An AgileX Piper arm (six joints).
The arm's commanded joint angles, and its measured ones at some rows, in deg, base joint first. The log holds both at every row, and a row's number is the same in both.
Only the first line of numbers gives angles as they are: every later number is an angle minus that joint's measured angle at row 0.
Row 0, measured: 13.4 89.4 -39.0 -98.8 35.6 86.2
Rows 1 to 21, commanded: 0.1 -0.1 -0.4 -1.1 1.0 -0.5; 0.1 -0.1 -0.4 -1.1 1.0 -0.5; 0.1 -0.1 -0.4 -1.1 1.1 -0.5; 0.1 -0.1 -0.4 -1.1 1.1 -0.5; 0.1 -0.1 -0.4 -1.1 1.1 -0.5; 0.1 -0.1 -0.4 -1.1 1.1 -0.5; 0.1 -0.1 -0.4 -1.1 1.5 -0.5; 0.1 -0.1 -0.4 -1.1 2.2 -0.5; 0.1 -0.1 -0.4 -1.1 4.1 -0.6; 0.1 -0.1 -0.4 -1.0 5.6 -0.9; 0.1 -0.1 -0.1 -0.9 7.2 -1.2; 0.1 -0.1 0.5 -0.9 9.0 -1.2; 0.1 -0.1 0.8 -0.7 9.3 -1.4; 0.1 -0.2 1.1 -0.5 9.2 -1.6; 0.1 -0.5 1.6 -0.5 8.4 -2.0; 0.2 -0.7 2.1 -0.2 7.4 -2.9; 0.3 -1.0 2.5 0.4 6.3 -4.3; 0.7 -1.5 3.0 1.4 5.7 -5.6; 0.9 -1.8 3.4 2.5 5.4 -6.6; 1.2 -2.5 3.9 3.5 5.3 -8.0; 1.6 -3.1 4.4 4.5 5.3 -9.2
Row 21, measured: 0.4 -0.8 2.7 1.8 5.6 -4.4
